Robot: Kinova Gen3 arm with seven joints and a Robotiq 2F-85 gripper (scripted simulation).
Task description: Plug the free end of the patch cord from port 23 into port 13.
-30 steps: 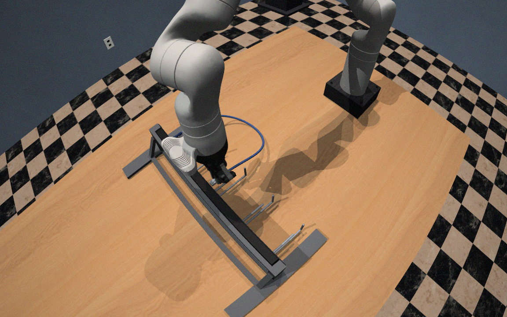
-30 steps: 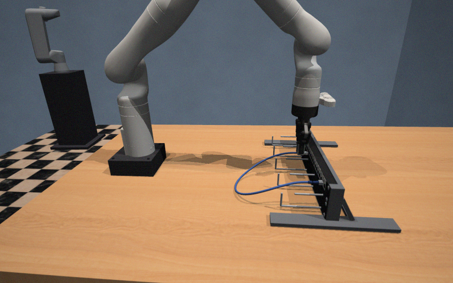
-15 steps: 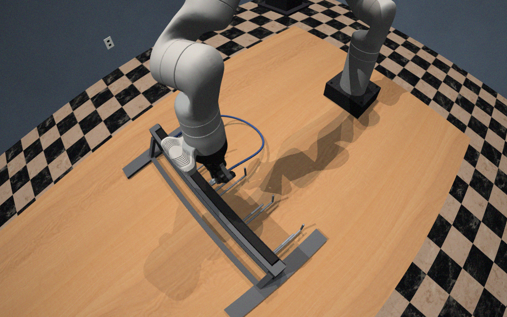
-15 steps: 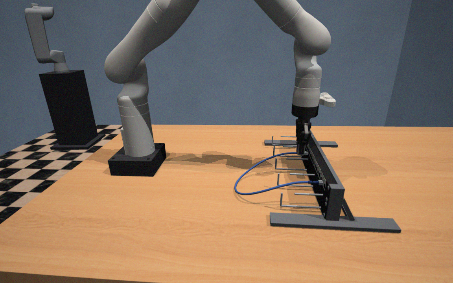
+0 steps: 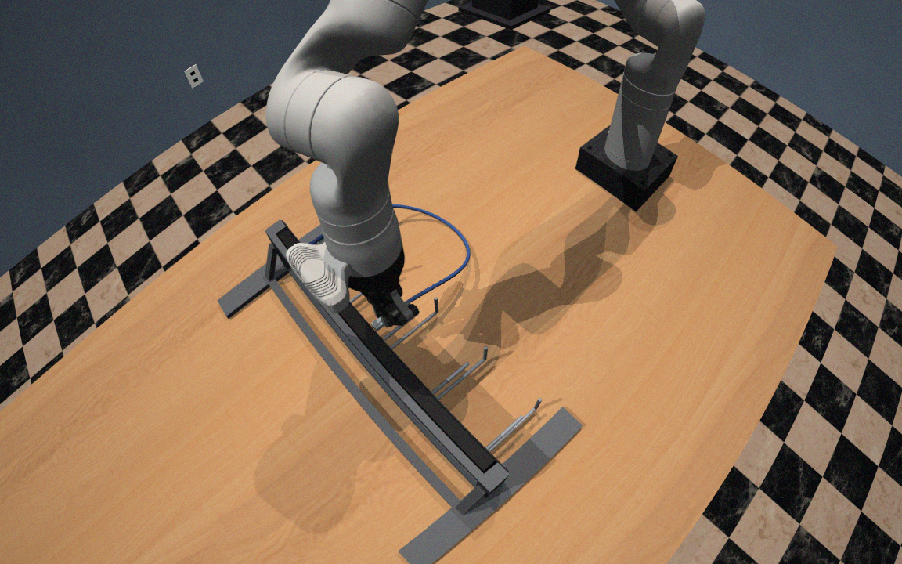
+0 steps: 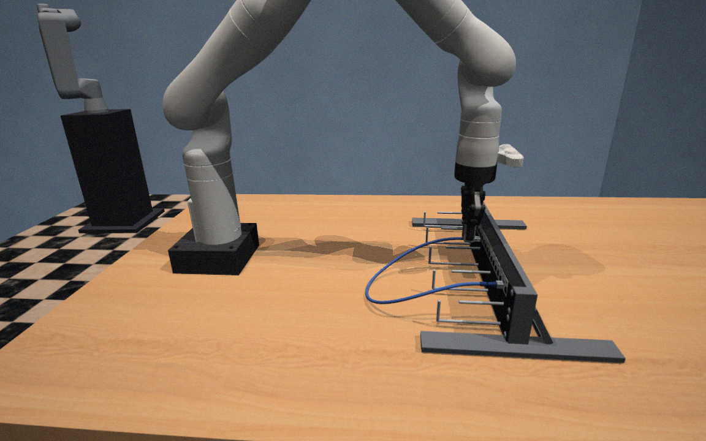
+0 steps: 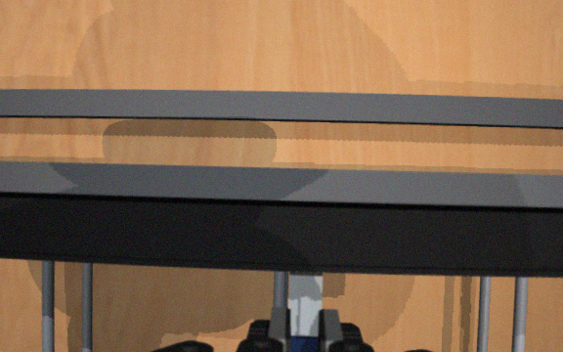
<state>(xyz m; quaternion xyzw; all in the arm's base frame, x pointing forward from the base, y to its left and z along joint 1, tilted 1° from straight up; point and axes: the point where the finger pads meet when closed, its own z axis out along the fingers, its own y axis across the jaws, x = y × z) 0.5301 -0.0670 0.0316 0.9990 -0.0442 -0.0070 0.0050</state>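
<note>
My hand is 10 mm short of the plug and 10 mm above it.
</note>
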